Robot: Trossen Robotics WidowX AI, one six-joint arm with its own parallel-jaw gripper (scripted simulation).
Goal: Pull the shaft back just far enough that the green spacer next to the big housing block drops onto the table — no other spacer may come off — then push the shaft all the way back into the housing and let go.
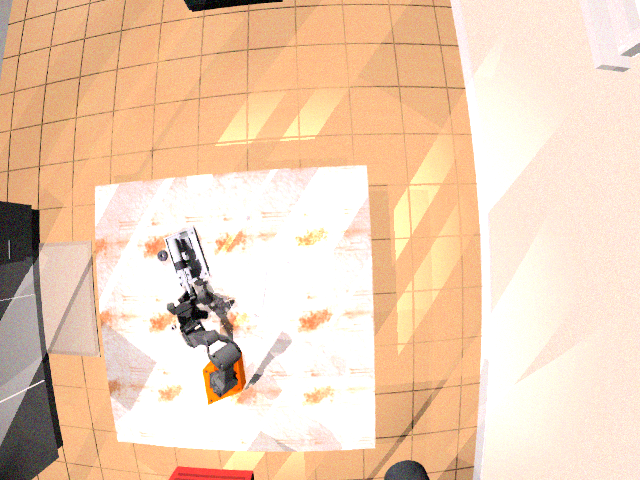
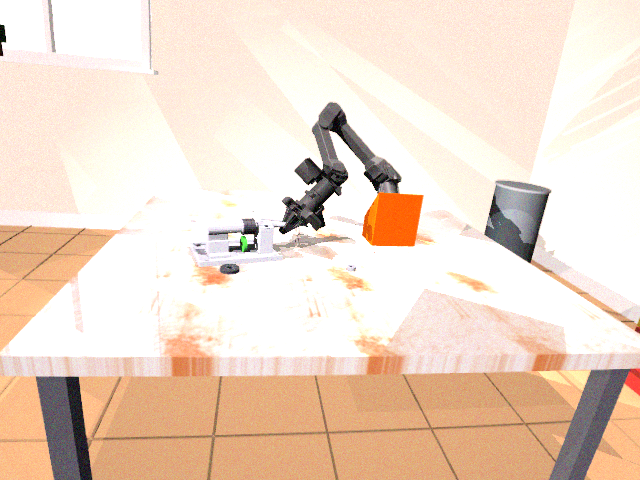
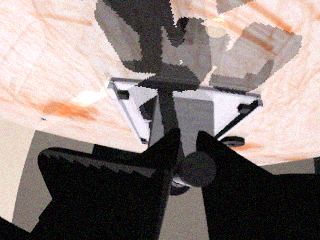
In view: the gripper [image 2: 280, 232].
The gripper also shows in image 3 [image 3: 187, 135].
